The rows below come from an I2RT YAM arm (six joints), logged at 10 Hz.
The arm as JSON. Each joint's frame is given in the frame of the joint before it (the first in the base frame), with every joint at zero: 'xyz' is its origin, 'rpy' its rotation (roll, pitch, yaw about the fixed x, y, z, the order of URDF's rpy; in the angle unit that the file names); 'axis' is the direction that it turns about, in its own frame. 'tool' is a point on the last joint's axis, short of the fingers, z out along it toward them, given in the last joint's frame.
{
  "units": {
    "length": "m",
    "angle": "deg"
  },
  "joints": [
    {
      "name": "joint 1",
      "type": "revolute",
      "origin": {
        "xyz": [
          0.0,
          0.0,
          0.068
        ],
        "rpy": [
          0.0,
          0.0,
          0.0
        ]
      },
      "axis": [
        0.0,
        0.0,
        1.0
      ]
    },
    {
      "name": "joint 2",
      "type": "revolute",
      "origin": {
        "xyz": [
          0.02,
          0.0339,
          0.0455
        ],
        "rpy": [
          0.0,
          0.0,
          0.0
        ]
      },
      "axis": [
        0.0,
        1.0,
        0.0
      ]
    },
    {
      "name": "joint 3",
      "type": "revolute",
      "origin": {
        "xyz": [
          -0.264,
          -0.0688,
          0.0
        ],
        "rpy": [
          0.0,
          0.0,
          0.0
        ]
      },
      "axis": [
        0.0,
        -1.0,
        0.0
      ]
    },
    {
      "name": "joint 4",
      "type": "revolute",
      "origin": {
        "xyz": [
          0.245,
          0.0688,
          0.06
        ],
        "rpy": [
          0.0,
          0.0,
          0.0
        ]
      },
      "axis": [
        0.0,
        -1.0,
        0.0
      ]
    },
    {
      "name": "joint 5",
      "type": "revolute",
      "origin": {
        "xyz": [
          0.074,
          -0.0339,
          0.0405
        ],
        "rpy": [
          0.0,
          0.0,
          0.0
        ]
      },
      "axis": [
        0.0,
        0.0,
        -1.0
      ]
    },
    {
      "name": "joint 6",
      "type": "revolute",
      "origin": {
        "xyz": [
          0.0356,
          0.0,
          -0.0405
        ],
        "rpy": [
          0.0,
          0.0,
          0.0
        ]
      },
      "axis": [
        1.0,
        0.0,
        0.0
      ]
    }
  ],
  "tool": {
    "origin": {
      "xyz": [
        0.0,
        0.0,
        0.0
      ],
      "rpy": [
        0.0,
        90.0,
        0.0
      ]
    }
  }
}
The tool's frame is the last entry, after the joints.
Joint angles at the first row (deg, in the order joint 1, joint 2, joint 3, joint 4, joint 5, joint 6):
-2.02, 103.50, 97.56, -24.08, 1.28, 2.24
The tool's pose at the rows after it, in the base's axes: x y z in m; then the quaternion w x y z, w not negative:
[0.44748, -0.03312, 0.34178, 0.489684, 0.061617, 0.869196, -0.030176]
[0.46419, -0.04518, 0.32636, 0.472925, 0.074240, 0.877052, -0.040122]
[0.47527, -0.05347, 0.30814, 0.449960, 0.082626, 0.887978, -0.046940]
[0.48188, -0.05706, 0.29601, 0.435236, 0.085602, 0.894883, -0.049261]
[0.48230, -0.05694, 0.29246, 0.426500, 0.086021, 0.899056, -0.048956]
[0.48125, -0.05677, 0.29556, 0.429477, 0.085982, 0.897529, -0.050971]
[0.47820, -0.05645, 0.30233, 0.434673, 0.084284, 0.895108, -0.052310]
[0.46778, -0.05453, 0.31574, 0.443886, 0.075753, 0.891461, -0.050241]
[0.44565, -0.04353, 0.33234, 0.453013, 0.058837, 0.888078, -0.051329]
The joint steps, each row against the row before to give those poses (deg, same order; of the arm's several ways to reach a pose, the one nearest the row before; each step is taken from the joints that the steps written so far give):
-1.97, 5.36, 5.59, -1.50, 1.79, 0.15
-1.29, 4.48, 3.44, -1.07, 0.61, 0.03
-0.83, 3.43, 1.83, -1.32, 0.48, -0.01
-0.33, 2.14, 1.07, -0.78, 0.16, -0.02
0.02, 0.42, 0.20, -0.90, 0.02, 0.07
0.03, -0.35, 0.04, 0.00, 0.22, -0.09
0.00, -0.88, 0.00, -0.20, 0.04, -0.24
0.04, -2.75, -1.40, -0.17, -0.63, -0.74
1.09, -5.62, -4.50, 0.07, 0.08, -1.14

